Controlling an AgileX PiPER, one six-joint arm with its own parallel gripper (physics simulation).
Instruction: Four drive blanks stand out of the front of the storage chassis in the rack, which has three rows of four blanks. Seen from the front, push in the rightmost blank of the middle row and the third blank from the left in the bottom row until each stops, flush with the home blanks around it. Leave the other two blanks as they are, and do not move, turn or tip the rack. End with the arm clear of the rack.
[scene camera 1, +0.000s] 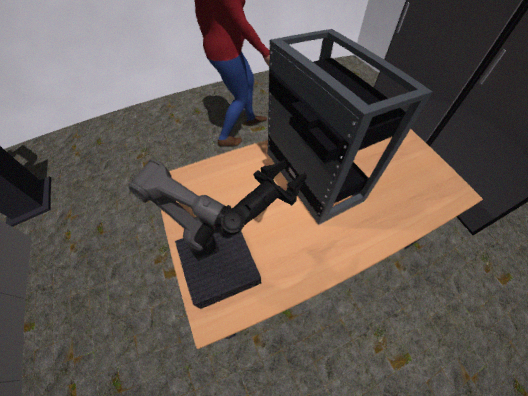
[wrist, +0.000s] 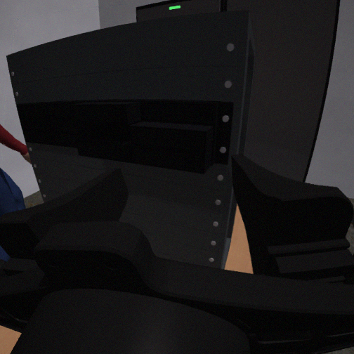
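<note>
The rack (scene camera 1: 397, 102) (wrist: 241, 125) stands upright on the table, with the dark storage chassis (scene camera 1: 281, 95) (wrist: 55, 120) in its upper middle. In the wrist view, a box-shaped blank (wrist: 170, 145) stands out near the chassis's right end; it also shows in the scene view (scene camera 1: 324, 141). Left of it, another dark protruding shape (scene camera 1: 302, 112) (wrist: 102, 142) shows. Rows and the other blanks are too dark to tell apart. My gripper (scene camera 1: 294, 170) (wrist: 175, 175) is open and empty, low in front of the rack's lower panel, below the chassis and apart from the blanks.
The arm's base stands on a dark ribbed block (scene camera 1: 220, 270) on the wooden table (scene camera 1: 300, 260). A person (scene camera 1: 225, 45) in a red top stands behind the table, one hand near the rack's far left edge. Dark cabinets (scene camera 1: 480, 120) (wrist: 290, 75) stand behind the rack.
</note>
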